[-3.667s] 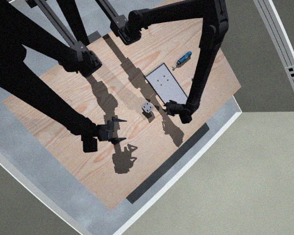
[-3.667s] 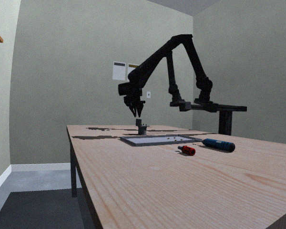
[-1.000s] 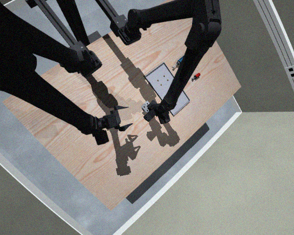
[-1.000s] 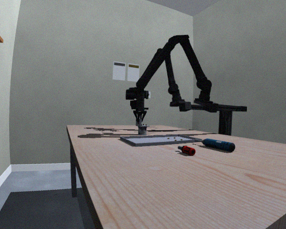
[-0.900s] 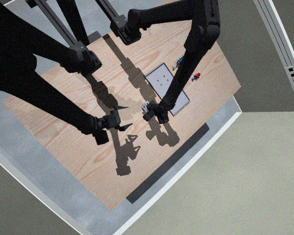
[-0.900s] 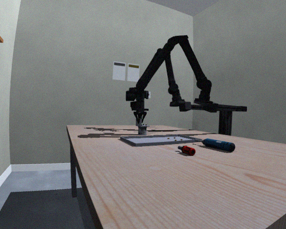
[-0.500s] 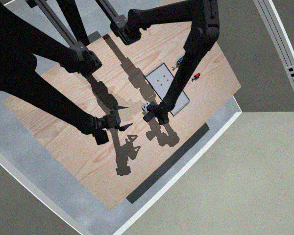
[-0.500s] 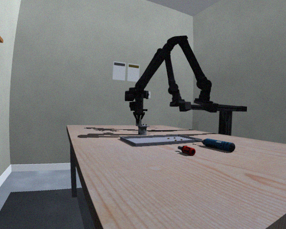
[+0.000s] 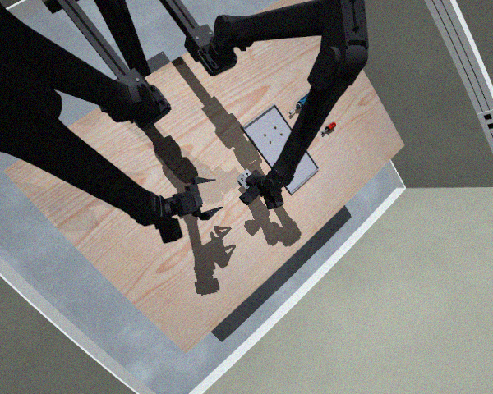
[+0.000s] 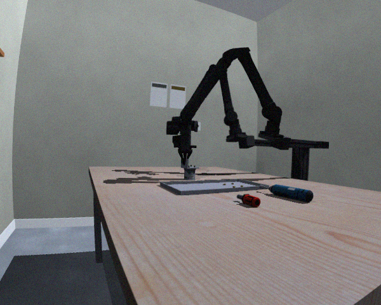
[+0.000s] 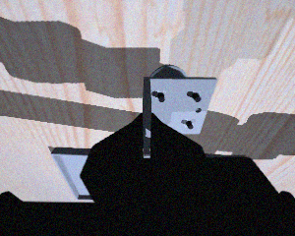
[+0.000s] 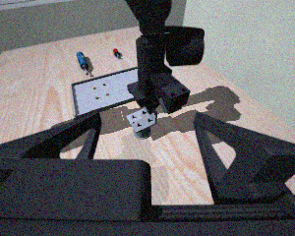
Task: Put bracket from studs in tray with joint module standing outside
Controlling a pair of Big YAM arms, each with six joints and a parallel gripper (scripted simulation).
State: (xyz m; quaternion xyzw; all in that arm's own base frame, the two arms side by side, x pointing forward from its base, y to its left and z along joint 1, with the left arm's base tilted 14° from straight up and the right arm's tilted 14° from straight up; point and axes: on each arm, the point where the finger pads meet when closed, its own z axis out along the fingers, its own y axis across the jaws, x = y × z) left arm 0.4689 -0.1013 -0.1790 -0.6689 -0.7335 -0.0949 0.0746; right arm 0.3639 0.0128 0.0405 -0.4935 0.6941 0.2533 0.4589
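Right now the shallow tray is 10 mm behind my left hand, 260 mm to the left of it and 80 mm below it. Also, from my left hand: grey bracket 30 mm behind, 10 mm below; joint module 40 mm behind, 50 mm below; red tool 70 mm ahead, 560 mm to the left, 70 mm below.
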